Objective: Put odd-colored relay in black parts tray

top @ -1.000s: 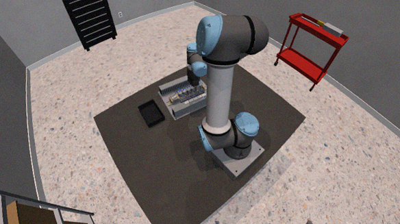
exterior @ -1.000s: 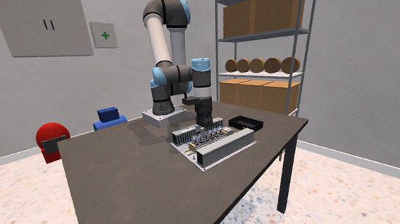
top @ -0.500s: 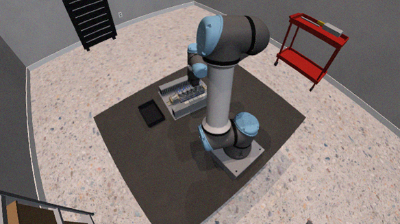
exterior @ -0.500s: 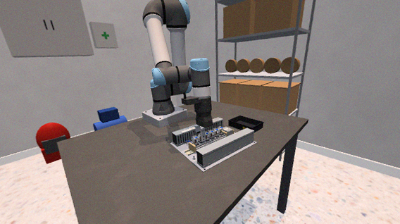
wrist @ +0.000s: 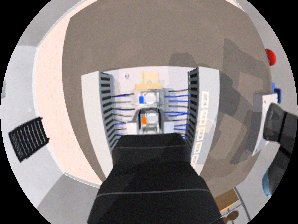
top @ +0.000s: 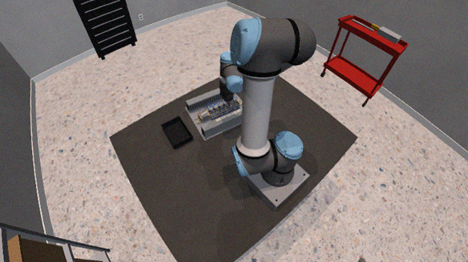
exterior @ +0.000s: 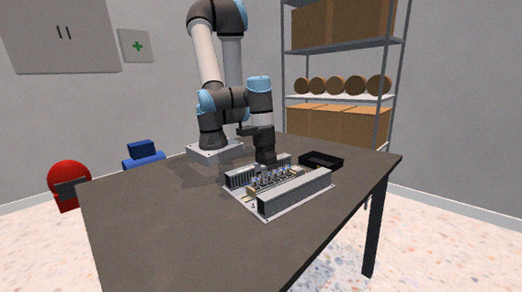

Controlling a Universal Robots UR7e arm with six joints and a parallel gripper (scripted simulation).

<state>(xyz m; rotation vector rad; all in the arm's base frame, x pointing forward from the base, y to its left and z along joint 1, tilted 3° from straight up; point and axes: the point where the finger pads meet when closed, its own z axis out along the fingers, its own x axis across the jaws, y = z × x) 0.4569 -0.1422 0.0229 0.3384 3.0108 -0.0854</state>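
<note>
Now: hand 10 mm above the relay. Also, from my hand: black parts tray 60 mm ahead, 330 mm to the left, 40 mm below; relay panel 20 mm ahead, 60 mm to the left, 30 mm below.
</note>
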